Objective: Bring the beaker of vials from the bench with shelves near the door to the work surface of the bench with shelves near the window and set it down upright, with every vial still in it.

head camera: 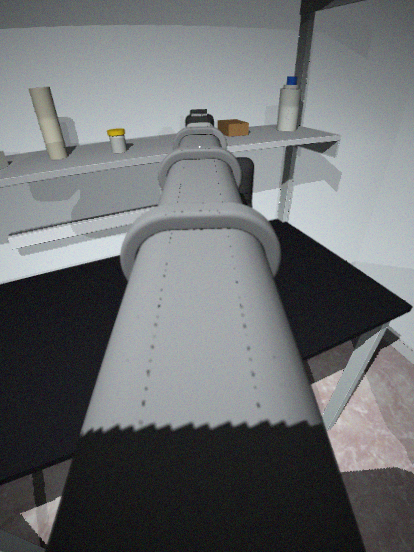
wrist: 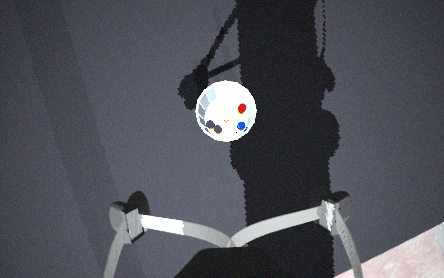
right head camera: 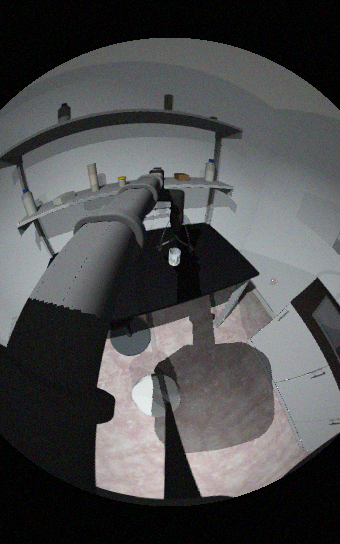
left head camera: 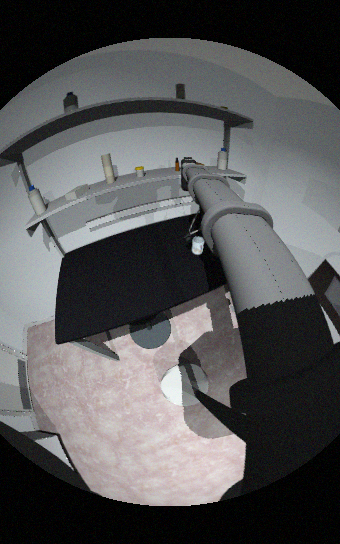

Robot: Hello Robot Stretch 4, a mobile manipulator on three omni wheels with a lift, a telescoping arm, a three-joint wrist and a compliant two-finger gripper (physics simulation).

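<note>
The beaker of vials (left head camera: 198, 245) (right head camera: 174, 256) (wrist: 226, 111) stands upright on the black bench top (head camera: 330, 285) (left head camera: 115, 280) (right head camera: 230, 265) (wrist: 100, 150). The wrist view looks down into it and shows a red cap, a blue cap and two dark caps inside. My gripper (right head camera: 175, 248) (wrist: 229, 203) is open, with its fingers wide apart and nothing between them. It points down above the bench. In the wrist view the beaker is beyond the fingertips, about midway between them sideways. The arm hides the beaker in the head camera view. The window and door do not show.
A low shelf (head camera: 320, 136) (left head camera: 120, 186) behind the bench holds a tall beige cylinder (head camera: 48, 122), a yellow-lidded jar (head camera: 118, 141), a brown box (head camera: 233, 128) and a blue-capped bottle (head camera: 288, 109). A higher shelf (left head camera: 130, 107) runs above. A round stool (right head camera: 131, 337) stands by the bench's front edge.
</note>
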